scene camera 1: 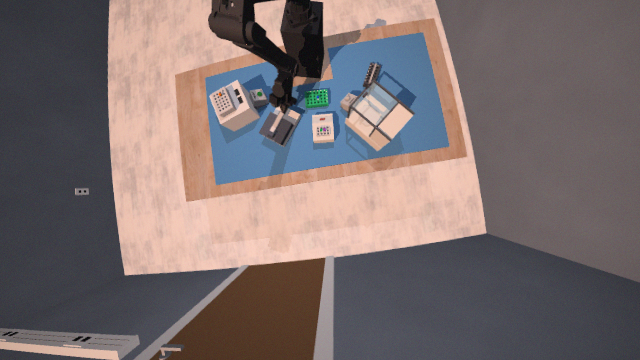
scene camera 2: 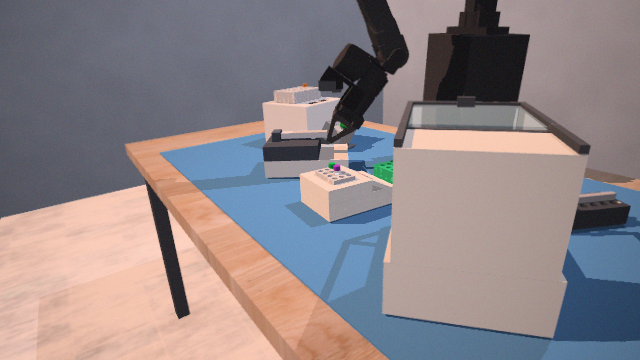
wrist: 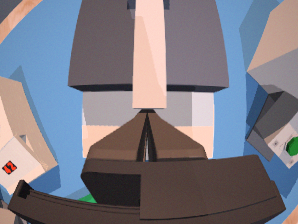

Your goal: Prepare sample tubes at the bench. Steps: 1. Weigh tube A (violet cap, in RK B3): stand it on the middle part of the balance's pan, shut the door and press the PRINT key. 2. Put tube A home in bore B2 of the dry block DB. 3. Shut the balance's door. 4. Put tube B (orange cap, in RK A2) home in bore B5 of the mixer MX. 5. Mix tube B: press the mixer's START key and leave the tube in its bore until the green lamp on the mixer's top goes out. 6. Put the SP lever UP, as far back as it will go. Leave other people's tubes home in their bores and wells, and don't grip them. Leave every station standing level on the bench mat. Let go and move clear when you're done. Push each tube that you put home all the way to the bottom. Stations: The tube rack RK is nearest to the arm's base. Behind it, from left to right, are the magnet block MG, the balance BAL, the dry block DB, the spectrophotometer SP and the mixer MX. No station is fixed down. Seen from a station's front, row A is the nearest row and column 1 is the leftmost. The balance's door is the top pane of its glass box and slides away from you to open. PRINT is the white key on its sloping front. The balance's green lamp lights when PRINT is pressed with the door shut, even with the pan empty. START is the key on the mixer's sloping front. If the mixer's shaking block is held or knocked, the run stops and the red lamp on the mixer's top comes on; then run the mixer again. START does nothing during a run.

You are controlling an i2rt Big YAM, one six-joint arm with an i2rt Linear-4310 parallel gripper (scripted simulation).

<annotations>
spectrophotometer: scene camera 1; scene camera 2 282,157; wrist
same spot on spectrophotometer: [wrist: 101,65] = [scene camera 1: 285,123]
</annotations>
